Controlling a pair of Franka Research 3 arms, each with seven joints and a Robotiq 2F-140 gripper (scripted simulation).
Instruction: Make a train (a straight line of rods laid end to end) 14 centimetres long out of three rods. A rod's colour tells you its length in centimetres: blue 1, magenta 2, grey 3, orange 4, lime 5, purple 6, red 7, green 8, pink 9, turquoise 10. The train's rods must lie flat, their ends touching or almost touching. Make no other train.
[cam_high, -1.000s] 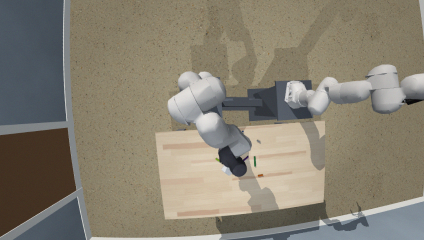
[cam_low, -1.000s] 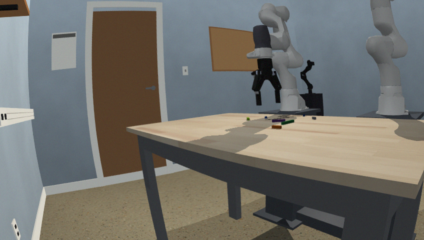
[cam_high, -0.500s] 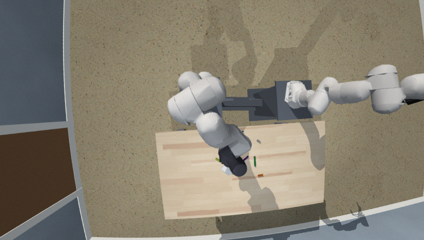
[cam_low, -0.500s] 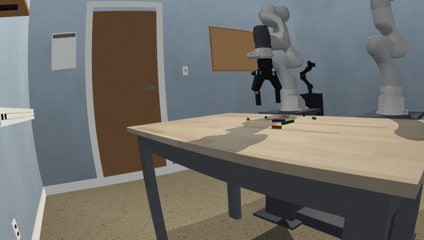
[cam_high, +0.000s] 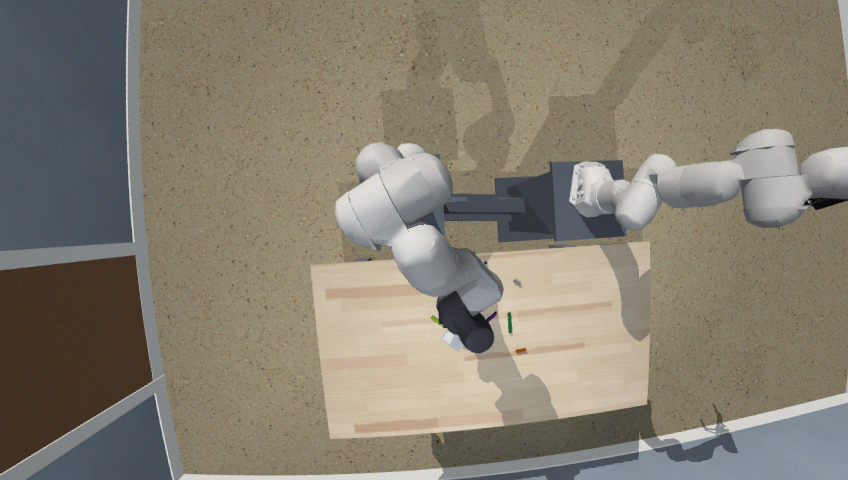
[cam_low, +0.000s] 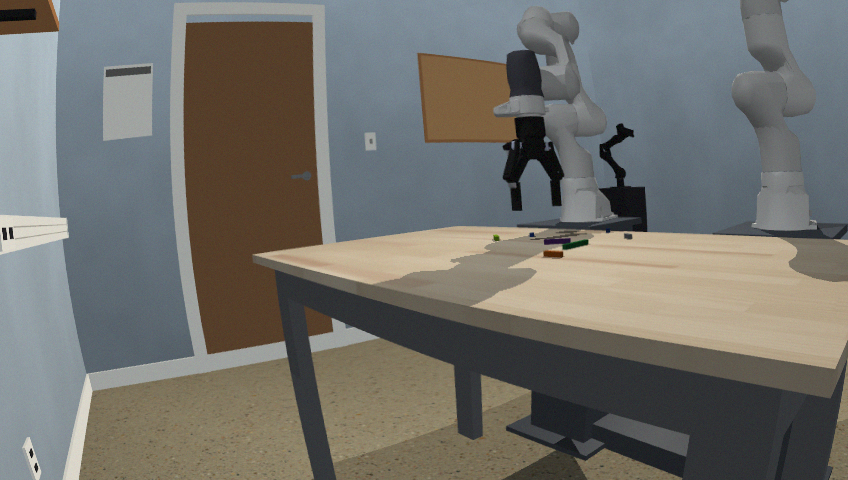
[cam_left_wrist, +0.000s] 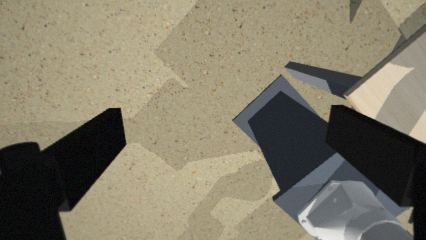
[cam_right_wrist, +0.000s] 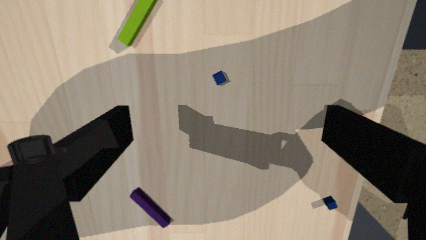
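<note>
Now: the orange rod 22 cm ahead of my right hand, 27 cm to the left of it and 7 cm below it. Round my right hand: lime rod: 8 cm ahead, 7 cm to the right, 7 cm below; then purple rod: 8 cm ahead, 14 cm to the left, 7 cm below; then green rod: 10 cm ahead, 22 cm to the left, 7 cm below.
</note>
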